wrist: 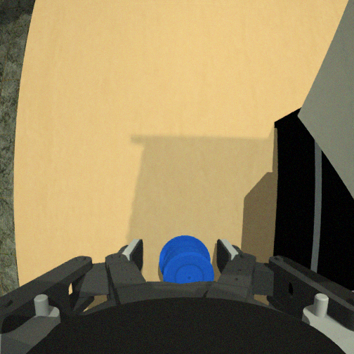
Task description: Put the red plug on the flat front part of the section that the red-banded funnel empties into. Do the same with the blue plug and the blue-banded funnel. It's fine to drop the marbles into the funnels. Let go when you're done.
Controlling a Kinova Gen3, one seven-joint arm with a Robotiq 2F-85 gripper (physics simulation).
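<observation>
The blue plug (186, 260) stands on the wooden table at the bottom centre of the wrist view, with its round knob toward the camera. My gripper (179, 251) is partly open, with one finger on each side of the plug and a visible gap on both sides. Neither finger touches it. The lower part of the plug is hidden by the gripper body. The red plug, the marbles and the funnels do not show.
A black structure (295, 210) with a thin grey divider (317, 200) stands at the right, close to the right finger. A large grey slanted panel (332, 100) rises above it. The wooden table (90, 100) has its curved edge at the left, with a stone-like floor (7, 150) beyond.
</observation>
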